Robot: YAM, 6 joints.
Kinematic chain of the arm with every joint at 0, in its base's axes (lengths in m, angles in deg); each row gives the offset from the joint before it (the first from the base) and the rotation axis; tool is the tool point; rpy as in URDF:
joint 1: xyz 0 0 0.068 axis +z
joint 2: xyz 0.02 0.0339 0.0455 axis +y
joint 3: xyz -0.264 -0.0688 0 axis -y
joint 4: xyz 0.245 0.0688 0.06 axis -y
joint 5: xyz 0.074 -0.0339 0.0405 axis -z
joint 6: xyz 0.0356 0 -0.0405 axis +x
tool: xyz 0 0 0 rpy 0 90 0
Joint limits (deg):
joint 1: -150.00..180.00
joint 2: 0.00..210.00
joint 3: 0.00..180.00
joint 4: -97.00..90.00
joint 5: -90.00..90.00
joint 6: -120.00..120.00
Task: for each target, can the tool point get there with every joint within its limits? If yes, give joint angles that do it. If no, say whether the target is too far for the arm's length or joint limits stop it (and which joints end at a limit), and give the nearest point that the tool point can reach.
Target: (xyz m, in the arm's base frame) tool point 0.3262 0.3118 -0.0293
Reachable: yes | joints 47.99 150.70 84.68 8.05 71.05 -11.24
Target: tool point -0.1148 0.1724 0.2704
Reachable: yes | joints 129.94 64.39 52.51 -49.95 39.64 65.33
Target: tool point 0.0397 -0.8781 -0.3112
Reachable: no: too far | nearest point 0.0262 -0.5804 -0.1639 | short by 0.332 m
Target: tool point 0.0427 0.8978 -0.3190
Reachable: no: too far | nearest point 0.0276 0.5809 -0.1628 | short by 0.354 m
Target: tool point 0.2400 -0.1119 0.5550
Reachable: yes | joints -30.04 83.13 89.31 61.53 -40.90 -13.58
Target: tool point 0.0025 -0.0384 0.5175
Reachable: yes | joints 108.21 21.97 70.87 -0.37 -15.73 -84.46
